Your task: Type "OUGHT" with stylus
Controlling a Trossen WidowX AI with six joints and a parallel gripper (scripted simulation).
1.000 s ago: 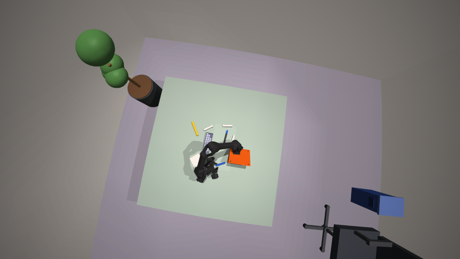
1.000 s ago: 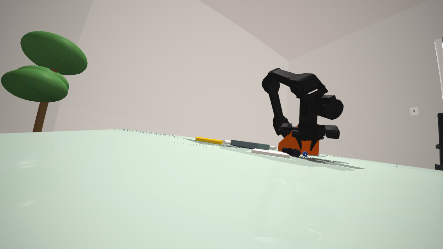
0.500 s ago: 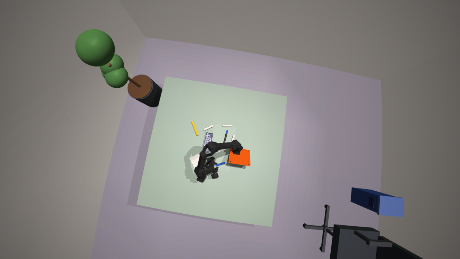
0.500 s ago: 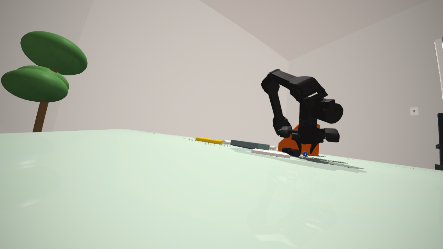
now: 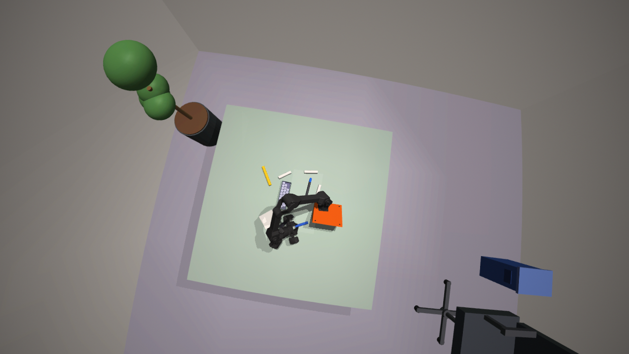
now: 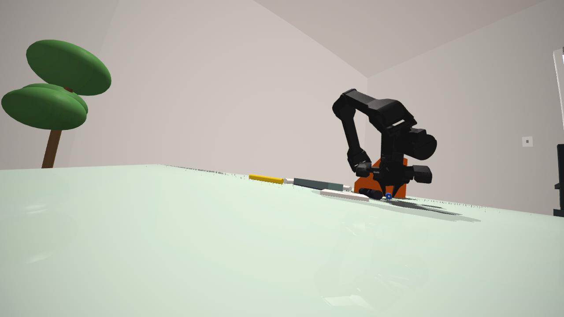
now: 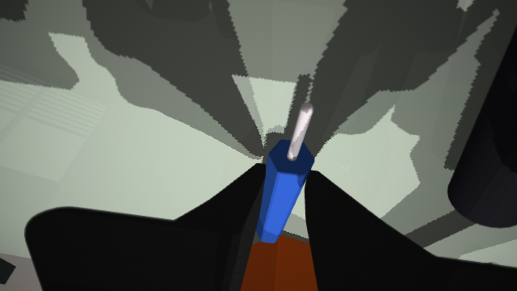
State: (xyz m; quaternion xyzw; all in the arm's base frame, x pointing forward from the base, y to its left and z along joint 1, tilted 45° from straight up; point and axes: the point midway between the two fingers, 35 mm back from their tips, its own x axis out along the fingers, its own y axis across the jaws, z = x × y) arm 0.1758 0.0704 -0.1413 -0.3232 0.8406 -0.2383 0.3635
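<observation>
Right now the white pad is 21 cm ahead of my gripper tip and 2 cm to the right of it. Also, from my gripper tip: yellow pencil (33 cm to the right, 26 cm ahead); then blue stylus (right at my gripper tip).
</observation>
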